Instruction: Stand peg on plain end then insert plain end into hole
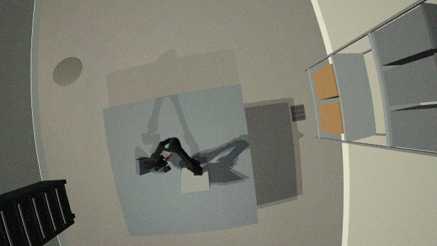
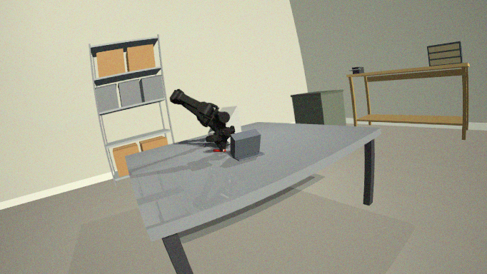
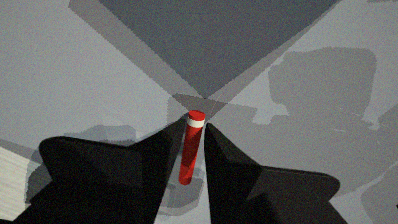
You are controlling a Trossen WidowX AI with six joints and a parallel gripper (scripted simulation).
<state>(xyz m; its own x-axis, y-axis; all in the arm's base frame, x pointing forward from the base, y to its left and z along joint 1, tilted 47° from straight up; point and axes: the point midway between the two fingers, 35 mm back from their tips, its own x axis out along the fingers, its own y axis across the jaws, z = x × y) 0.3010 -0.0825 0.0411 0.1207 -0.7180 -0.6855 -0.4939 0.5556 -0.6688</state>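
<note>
Right now the red peg is 1 cm behind my gripper tip and 1 cm to the right of it. From my gripper tip the other things lie so: sloped grey panel 19 cm ahead, 4 cm to the left, 5 cm above.
</note>
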